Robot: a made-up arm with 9 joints. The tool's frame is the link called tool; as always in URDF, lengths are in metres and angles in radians.
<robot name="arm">
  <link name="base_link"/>
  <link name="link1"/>
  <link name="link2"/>
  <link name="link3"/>
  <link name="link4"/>
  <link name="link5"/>
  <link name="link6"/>
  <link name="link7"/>
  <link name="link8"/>
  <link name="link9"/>
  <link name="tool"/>
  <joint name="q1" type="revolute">
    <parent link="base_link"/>
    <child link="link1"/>
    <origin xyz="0 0 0.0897" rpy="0 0 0"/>
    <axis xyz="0 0 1"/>
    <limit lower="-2.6" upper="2.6" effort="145" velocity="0.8"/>
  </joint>
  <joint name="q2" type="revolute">
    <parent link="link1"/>
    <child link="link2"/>
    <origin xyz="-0.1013 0.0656 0.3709" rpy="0 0 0"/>
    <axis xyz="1 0 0"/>
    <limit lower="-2.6" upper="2.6" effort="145" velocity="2.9"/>
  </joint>
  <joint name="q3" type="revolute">
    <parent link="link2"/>
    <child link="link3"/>
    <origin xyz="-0.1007 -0.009 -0.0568" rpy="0 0 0"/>
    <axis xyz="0 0 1"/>
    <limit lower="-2.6" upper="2.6" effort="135" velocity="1.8"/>
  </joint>
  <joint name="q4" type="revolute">
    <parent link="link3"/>
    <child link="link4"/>
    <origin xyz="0.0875 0.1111 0.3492" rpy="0 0 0"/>
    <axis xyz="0 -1 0"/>
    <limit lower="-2.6" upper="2.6" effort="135" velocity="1.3"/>
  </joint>
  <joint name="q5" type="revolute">
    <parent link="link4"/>
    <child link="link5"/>
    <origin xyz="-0.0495 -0.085 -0.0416" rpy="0 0 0"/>
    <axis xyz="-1 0 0"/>
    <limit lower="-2.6" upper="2.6" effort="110" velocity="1.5"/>
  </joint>
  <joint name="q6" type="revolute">
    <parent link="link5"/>
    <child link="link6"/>
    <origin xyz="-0.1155 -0.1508 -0.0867" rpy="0 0 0"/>
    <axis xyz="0 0 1"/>
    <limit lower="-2.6" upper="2.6" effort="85" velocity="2.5"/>
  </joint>
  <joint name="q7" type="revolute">
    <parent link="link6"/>
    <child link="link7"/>
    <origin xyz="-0.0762 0.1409 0.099" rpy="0 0 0"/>
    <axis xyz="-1 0 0"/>
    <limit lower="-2.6" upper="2.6" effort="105" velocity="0.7"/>
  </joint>
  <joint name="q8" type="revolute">
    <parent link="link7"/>
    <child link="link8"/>
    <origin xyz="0.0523 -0.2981 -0.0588" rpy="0 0 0"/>
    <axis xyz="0 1 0"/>
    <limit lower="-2.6" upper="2.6" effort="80" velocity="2.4"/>
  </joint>
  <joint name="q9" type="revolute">
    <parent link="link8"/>
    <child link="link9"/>
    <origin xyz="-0.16 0.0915 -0.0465" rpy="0 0 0"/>
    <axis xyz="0 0 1"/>
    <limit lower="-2.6" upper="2.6" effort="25" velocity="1.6"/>
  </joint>
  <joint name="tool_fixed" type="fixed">
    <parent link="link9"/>
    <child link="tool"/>
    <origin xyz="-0.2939 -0.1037 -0.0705" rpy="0 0 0"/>
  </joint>
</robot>
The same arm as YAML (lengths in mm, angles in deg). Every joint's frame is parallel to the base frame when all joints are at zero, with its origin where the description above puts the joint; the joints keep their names.
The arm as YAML. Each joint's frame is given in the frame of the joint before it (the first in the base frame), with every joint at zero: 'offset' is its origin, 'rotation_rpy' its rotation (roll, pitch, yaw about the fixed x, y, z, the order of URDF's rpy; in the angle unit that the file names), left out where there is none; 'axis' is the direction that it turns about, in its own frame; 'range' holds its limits. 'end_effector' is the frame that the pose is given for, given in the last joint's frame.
length_unit: mm
angle_unit: deg
chain:
  - id: q1
    offset: [0.0, 0.0, 89.7]
    axis: [0.0, 0.0, 1.0]
    range: [-148.97, 148.97]
  - id: q2
    offset: [-101.3, 65.6, 370.9]
    axis: [1.0, 0.0, 0.0]
    range: [-148.97, 148.97]
  - id: q3
    offset: [-100.7, -9.0, -56.8]
    axis: [0.0, 0.0, 1.0]
    range: [-148.97, 148.97]
  - id: q4
    offset: [87.5, 111.1, 349.2]
    axis: [0.0, -1.0, 0.0]
    range: [-148.97, 148.97]
  - id: q5
    offset: [-49.5, -85.0, -41.6]
    axis: [-1.0, 0.0, 0.0]
    range: [-148.97, 148.97]
  - id: q6
    offset: [-115.5, -150.8, -86.7]
    axis: [0.0, 0.0, 1.0]
    range: [-148.97, 148.97]
  - id: q7
    offset: [-76.2, 140.9, 99.0]
    axis: [-1.0, 0.0, 0.0]
    range: [-148.97, 148.97]
  - id: q8
    offset: [52.3, -298.1, -58.8]
    axis: [0.0, 1.0, 0.0]
    range: [-148.97, 148.97]
  - id: q9
    offset: [-160.0, 91.5, -46.5]
    axis: [0.0, 0.0, 1.0]
    range: [-148.97, 148.97]
end_effector:
  offset: [-293.9, -103.7, -70.5]

